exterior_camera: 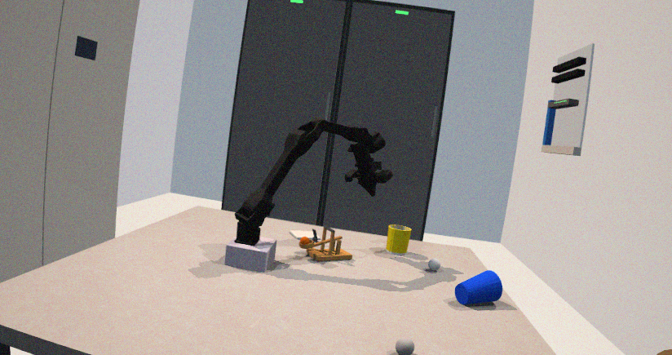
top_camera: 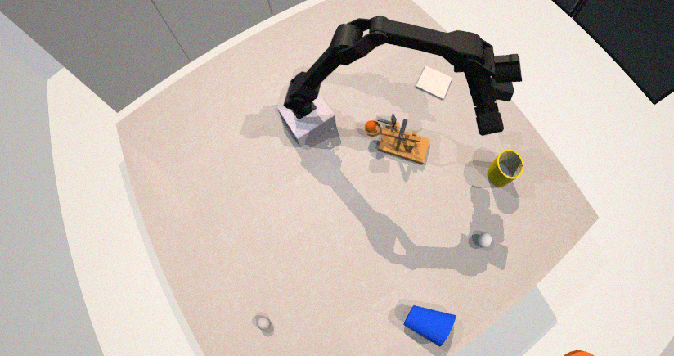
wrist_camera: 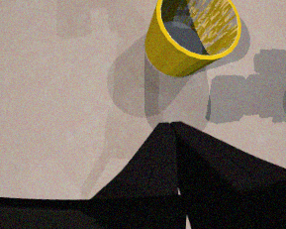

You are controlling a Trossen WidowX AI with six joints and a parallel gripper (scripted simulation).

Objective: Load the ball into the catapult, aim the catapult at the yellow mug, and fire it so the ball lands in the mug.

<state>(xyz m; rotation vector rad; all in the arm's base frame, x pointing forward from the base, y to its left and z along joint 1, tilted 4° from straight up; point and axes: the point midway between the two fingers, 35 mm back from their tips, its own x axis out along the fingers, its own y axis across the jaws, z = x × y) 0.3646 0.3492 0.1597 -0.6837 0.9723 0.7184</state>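
Right now the orange ball is 22 cm to the right of my gripper tip, 21 cm behind it and 16 cm below it. From my gripper tip the other things lie so: wooden catapult 17 cm to the right, 17 cm behind, 16 cm below; flat white tile 25 cm behind, 21 cm below, 8 cm to the left; yellow mug 19 cm below, 12 cm ahead, 4 cm to the left.
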